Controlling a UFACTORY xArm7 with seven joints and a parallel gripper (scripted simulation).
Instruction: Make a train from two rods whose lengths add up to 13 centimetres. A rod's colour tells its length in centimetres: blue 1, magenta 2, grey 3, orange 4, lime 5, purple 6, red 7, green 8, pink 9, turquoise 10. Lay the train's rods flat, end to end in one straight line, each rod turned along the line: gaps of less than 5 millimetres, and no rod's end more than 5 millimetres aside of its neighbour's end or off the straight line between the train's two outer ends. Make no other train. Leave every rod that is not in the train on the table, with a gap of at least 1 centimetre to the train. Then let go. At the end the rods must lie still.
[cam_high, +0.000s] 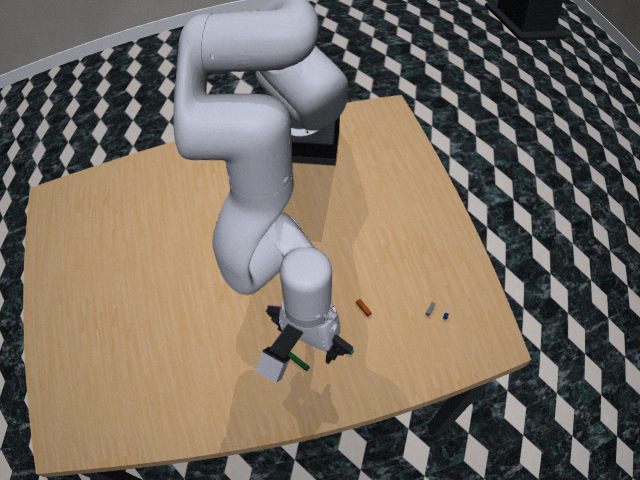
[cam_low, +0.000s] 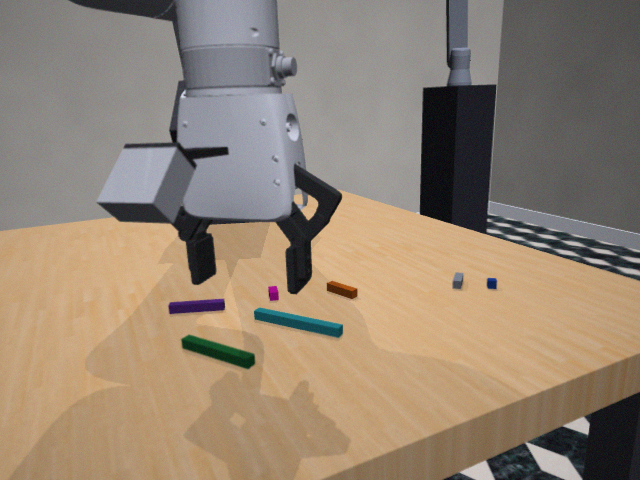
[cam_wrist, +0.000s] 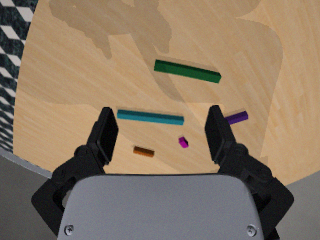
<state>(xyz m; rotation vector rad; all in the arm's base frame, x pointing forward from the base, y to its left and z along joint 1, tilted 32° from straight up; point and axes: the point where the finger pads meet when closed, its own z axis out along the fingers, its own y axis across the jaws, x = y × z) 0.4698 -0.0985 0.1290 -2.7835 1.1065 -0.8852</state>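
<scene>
Right now my hand is 30 mm past the grey rod, 270 mm to the right of it and 70 mm above it. Also, from my hand: turquoise rod 30 mm behind, 60 mm to the left, 70 mm below; purple rod 130 mm behind, 20 mm to the right, 70 mm below; green rod 10 mm behind, 30 mm to the right, 70 mm below.
</scene>
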